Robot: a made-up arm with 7 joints. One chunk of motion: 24 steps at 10 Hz.
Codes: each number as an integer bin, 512 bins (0 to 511) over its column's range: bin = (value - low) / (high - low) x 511, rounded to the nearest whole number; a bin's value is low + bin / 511 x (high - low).
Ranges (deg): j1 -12..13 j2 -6..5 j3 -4..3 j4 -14..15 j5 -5..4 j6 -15..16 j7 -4..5
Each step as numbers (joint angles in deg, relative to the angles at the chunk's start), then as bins.
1 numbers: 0.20 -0.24 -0.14 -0.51 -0.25 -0.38 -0.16
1 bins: 249 268 282 238 270 241 218
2 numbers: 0.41 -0.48 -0.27 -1.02 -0.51 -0.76 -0.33
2 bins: 254 256 272 229 255 235 208
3 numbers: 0.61 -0.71 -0.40 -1.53 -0.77 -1.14 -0.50
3 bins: 258 246 263 220 240 228 199
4 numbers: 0.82 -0.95 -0.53 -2.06 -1.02 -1.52 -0.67
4 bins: 262 235 253 210 226 222 189
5 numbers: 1.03 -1.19 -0.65 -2.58 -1.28 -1.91 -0.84
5 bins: 266 223 245 201 211 216 179
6 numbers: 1.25 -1.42 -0.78 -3.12 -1.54 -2.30 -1.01
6 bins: 271 213 235 192 196 209 170
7 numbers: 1.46 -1.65 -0.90 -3.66 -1.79 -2.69 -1.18
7 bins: 275 202 226 182 182 203 160
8 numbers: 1.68 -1.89 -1.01 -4.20 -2.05 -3.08 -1.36
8 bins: 280 191 218 173 167 196 150
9 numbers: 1.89 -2.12 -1.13 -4.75 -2.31 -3.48 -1.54
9 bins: 284 180 210 163 153 190 140
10 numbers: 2.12 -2.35 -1.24 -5.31 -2.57 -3.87 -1.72
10 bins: 289 170 201 153 138 183 129
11 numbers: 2.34 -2.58 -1.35 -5.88 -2.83 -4.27 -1.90
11 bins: 293 159 193 143 123 177 119
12 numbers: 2.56 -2.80 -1.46 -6.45 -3.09 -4.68 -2.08
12 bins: 298 149 185 133 108 170 109
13 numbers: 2.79 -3.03 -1.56 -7.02 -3.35 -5.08 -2.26
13 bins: 302 138 178 123 94 164 99
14 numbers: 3.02 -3.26 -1.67 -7.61 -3.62 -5.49 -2.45
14 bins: 307 127 170 113 78 157 88
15 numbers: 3.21 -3.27 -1.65 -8.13 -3.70 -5.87 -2.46
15 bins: 311 127 172 103 74 150 87
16 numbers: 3.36 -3.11 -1.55 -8.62 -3.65 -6.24 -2.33
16 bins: 314 134 179 95 77 144 95
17 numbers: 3.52 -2.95 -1.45 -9.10 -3.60 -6.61 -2.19
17 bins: 317 142 186 86 79 138 103
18 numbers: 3.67 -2.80 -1.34 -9.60 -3.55 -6.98 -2.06
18 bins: 320 149 194 78 82 132 110
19 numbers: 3.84 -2.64 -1.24 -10.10 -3.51 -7.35 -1.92
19 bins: 324 156 201 69 85 126 118
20 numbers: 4.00 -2.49 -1.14 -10.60 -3.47 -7.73 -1.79
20 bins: 327 163 209 60 87 120 125
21 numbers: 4.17 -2.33 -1.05 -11.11 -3.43 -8.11 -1.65
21 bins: 331 170 215 51 89 114 133
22 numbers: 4.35 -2.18 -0.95 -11.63 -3.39 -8.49 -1.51
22 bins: 334 177 223 42 91 107 141
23 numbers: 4.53 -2.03 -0.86 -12.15 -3.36 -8.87 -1.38
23 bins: 338 184 229 33 93 101 149
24 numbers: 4.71 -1.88 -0.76 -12.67 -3.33 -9.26 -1.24
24 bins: 342 191 237 23 95 95 157
